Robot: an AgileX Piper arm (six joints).
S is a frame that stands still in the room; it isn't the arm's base.
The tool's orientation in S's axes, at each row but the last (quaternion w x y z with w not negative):
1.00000, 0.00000, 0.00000, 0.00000
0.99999, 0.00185, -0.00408, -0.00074
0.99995, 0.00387, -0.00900, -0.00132
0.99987, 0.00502, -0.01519, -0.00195
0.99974, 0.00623, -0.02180, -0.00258
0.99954, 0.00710, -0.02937, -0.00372
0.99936, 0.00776, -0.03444, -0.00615
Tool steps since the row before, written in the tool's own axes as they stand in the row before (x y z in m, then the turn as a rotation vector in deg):
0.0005, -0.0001, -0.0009, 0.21, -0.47, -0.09
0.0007, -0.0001, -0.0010, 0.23, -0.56, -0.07
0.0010, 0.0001, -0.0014, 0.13, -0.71, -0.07
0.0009, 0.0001, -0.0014, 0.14, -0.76, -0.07
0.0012, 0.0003, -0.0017, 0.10, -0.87, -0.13
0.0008, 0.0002, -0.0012, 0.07, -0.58, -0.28
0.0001, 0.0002, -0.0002, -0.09, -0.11, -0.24
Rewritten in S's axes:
0.0005, -0.0001, -0.0009, 0.21, -0.47, -0.09
0.0007, -0.0001, -0.0010, 0.23, -0.56, -0.07
0.0010, 0.0001, -0.0014, 0.13, -0.71, -0.07
0.0009, 0.0001, -0.0014, 0.14, -0.76, -0.07
0.0013, 0.0003, -0.0016, 0.10, -0.87, -0.14
0.0009, 0.0002, -0.0011, 0.08, -0.58, -0.28
0.0001, 0.0002, -0.0002, -0.07, -0.11, -0.25

